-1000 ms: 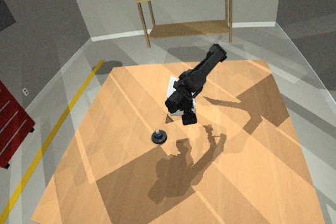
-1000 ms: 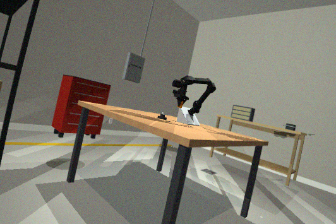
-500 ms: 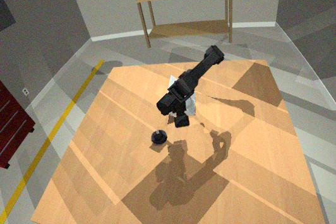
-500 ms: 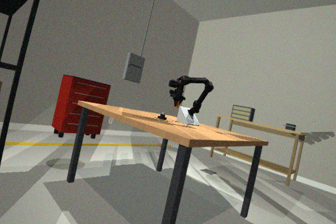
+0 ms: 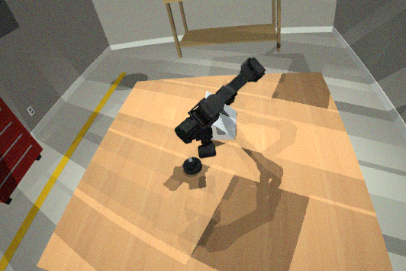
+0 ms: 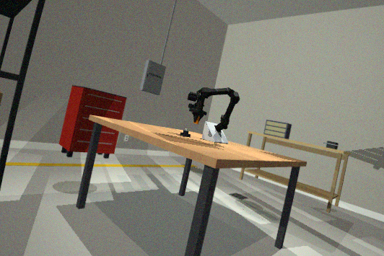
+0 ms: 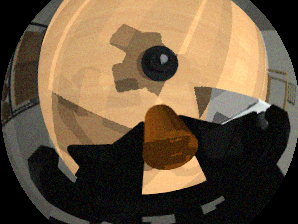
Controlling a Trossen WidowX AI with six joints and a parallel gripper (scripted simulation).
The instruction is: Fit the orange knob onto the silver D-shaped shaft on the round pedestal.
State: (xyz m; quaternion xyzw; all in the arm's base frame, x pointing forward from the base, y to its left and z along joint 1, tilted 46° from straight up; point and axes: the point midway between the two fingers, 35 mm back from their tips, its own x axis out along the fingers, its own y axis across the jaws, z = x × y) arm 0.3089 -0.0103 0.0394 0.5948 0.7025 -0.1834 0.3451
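The dark round pedestal lies 90 mm to the right of my gripper tip and 90 mm below it. The rest, counted from my gripper tip: orange knob: 30 mm above.
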